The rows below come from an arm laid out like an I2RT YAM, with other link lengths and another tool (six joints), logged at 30 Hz.
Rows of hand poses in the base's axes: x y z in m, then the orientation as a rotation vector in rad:
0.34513, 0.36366, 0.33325, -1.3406, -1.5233, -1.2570
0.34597, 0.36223, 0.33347, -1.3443, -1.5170, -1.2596
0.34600, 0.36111, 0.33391, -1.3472, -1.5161, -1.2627
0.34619, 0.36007, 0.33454, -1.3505, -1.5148, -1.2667
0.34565, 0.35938, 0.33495, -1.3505, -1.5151, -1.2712
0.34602, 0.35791, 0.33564, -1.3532, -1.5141, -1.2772
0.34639, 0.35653, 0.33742, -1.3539, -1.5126, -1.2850
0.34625, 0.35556, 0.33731, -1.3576, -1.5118, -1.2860
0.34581, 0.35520, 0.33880, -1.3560, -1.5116, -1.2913
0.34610, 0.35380, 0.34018, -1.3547, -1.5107, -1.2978
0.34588, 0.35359, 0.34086, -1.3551, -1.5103, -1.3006
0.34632, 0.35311, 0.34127, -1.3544, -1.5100, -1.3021
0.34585, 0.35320, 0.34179, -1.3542, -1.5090, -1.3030
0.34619, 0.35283, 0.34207, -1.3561, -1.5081, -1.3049
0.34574, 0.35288, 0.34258, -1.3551, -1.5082, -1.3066
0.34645, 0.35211, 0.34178, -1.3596, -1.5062, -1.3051
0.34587, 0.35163, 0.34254, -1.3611, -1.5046, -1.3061
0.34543, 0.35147, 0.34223, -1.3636, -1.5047, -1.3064
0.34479, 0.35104, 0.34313, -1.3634, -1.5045, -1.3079
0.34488, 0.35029, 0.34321, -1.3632, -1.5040, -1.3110
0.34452, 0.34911, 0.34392, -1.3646, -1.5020, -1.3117
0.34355, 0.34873, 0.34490, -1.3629, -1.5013, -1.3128
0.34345, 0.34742, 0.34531, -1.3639, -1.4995, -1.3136
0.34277, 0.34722, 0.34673, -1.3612, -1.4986, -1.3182
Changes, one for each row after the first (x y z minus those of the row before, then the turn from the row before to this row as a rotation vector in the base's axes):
0.00084, -0.00143, 0.00022, 0.0028, 0.0024, -0.0048
0.00003, -0.00112, 0.00044, -0.0001, -0.0011, -0.0036
0.00019, -0.00104, 0.00063, 0.0001, -0.0014, -0.0044
-0.00054, -0.00069, 0.00041, 0.0009, -0.0031, -0.0021
0.00037, -0.00147, 0.00069, 0.0007, -0.0030, -0.0049
0.00037, -0.00138, 0.00178, 0.0025, -0.0041, -0.0045
-0.00014, -0.00097, -0.00011, -0.0011, 0.0003, -0.0031
-0.00044, -0.00036, 0.00149, 0.0022, -0.0035, -0.0015
0.00029, -0.00140, 0.00138, 0.0028, -0.0039, -0.0024
-0.00022, -0.00021, 0.00068, 0.0007, -0.0015, -0.0017
0.00044, -0.00048, 0.00041, 0.0009, -0.0009, -0.0003
-0.00047, 0.00009, 0.00052, 0.0010, -0.0001, -0.0005
0.00034, -0.00037, 0.00028, 0.0001, -0.0005, -0.0024
-0.00045, 0.00005, 0.00051, 0.0008, -0.0013, -0.0001
0.00071, -0.00077, -0.00080, -0.0013, 0.0027, -0.0026
-0.00058, -0.00048, 0.00076, 0.0005, 0.0004, -0.0018
-0.00044, -0.00016, -0.00031, -0.0013, 0.0001, -0.0018
-0.00064, -0.00043, 0.00090, 0.0006, -0.0009, -0.0006
0.00009, -0.00075, 0.00008, 0.0011, -0.0018, -0.0015
-0.00036, -0.00118, 0.00071, 0.0007, 0.0008, -0.0016
-0.00097, -0.00038, 0.00098, 0.0016, -0.0006, 0.0005
-0.00010, -0.00131, 0.00041, 0.0008, 0.0006, -0.0014
-0.00068, -0.00020, 0.00142, 0.0030, -0.0029, -0.0006

